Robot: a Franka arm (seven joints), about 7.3 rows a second.
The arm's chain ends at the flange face. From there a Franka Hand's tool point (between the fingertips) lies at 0.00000 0.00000 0.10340 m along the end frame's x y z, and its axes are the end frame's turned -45 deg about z.
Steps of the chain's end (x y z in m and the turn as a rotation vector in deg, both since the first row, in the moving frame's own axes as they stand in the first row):
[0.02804 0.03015 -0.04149 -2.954 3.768 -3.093]
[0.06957 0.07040 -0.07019 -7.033 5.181 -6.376]
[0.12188 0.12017 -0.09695 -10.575 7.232 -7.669]
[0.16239 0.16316 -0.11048 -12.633 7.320 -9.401]
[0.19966 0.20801 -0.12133 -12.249 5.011 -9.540]
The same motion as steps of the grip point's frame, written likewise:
[-0.00022 0.04968 -0.04185 -4.753 0.576 -3.093]
[-0.00207 0.11460 -0.07139 -8.637 -1.310 -6.376]
[-0.00150 0.19391 -0.09952 -12.591 -2.364 -7.669]
[-0.00515 0.25582 -0.11381 -14.109 -3.757 -9.401]
[-0.01320 0.31076 -0.12407 -12.205 -5.118 -9.540]

